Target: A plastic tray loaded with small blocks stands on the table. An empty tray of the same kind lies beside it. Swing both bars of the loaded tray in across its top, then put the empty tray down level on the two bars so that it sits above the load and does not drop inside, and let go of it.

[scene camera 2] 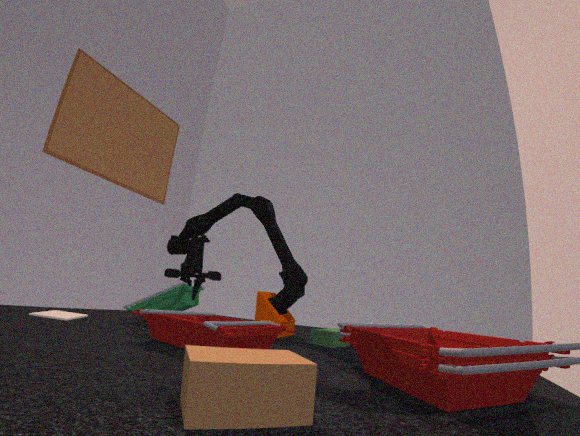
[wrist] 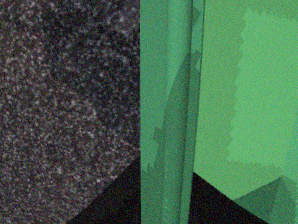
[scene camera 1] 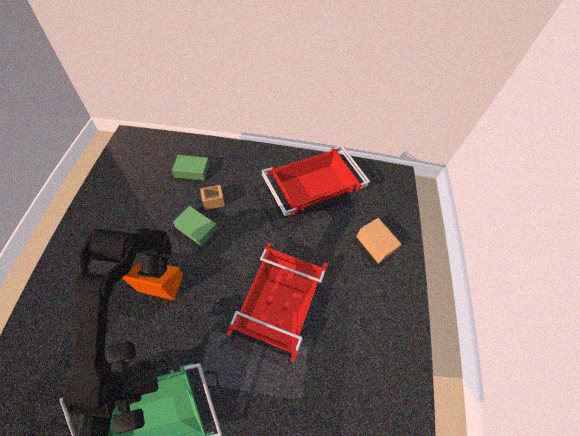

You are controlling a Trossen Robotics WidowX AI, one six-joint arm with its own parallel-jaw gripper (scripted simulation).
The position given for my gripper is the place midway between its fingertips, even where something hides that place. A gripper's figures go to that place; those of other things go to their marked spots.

Scene:
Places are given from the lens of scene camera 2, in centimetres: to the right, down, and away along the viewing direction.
my gripper (scene camera 2: 191, 300): -33, 28, 108
green tray (scene camera 2: 180, 298): -33, 24, 96
tan block (scene camera 2: 219, 384): -6, 14, 27
The marked spots on the green tray and the tan block are 75 cm apart.

